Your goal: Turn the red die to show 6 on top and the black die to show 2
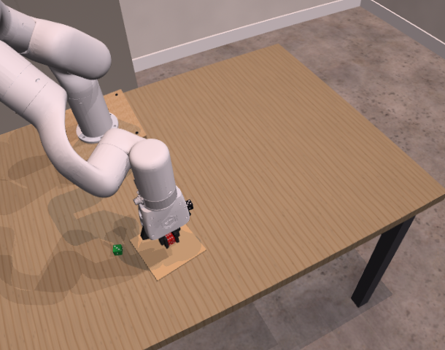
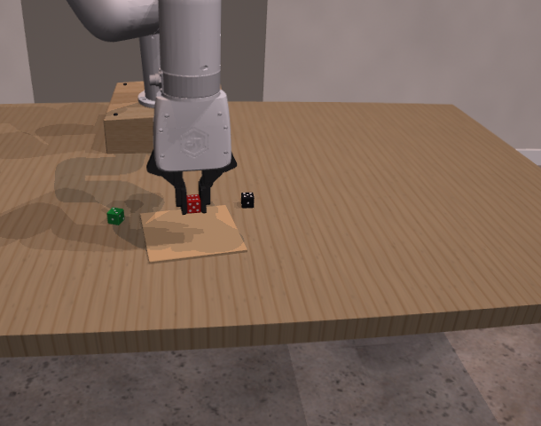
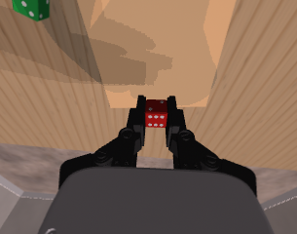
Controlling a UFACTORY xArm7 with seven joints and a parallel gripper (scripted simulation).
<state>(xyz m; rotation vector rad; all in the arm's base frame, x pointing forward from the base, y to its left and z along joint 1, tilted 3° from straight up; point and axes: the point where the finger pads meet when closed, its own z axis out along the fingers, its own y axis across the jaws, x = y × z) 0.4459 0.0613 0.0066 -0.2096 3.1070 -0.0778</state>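
The tan mat lies 30 mm behind my hand and 70 mm below it. From my hand the other things lie so: red die: 10 mm below; then green die: 60 mm behind, 120 mm to the right, 70 mm below; then black die: 110 mm behind, 90 mm to the left, 70 mm below.
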